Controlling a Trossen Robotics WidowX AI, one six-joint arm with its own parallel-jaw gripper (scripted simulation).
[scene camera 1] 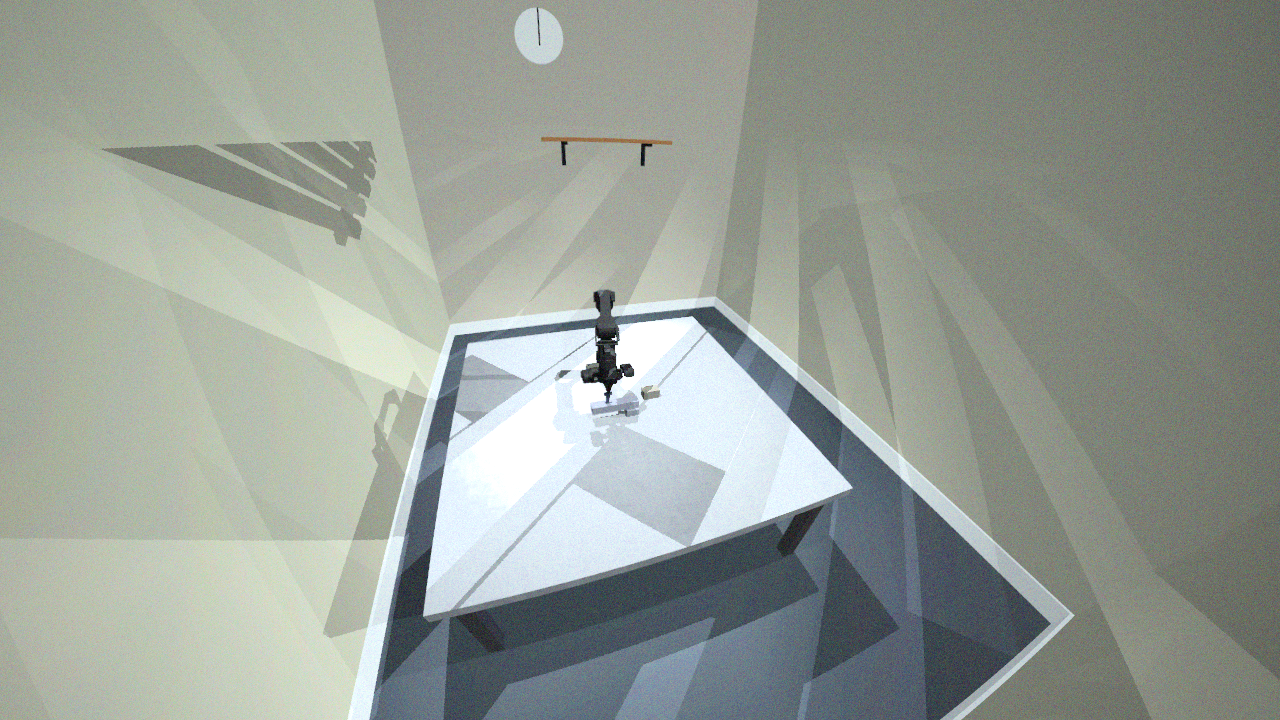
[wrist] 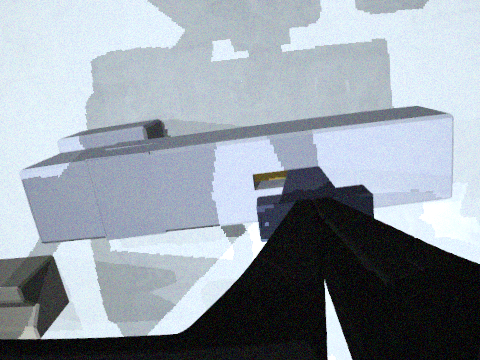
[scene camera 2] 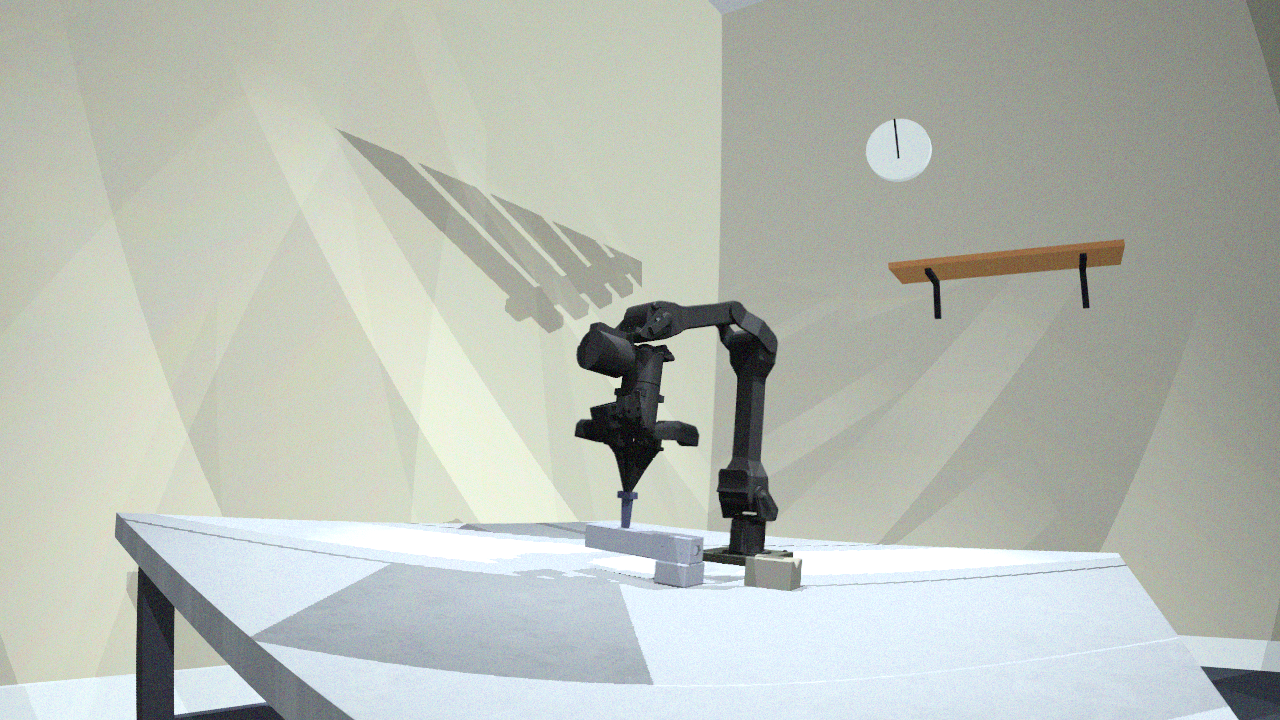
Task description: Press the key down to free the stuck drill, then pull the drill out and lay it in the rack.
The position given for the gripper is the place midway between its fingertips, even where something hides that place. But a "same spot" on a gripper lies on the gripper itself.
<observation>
gripper: scene camera 1; wrist 313,215; scene camera 2
same spot on gripper: (scene camera 1: 608,377) = (scene camera 2: 599,406)
</observation>
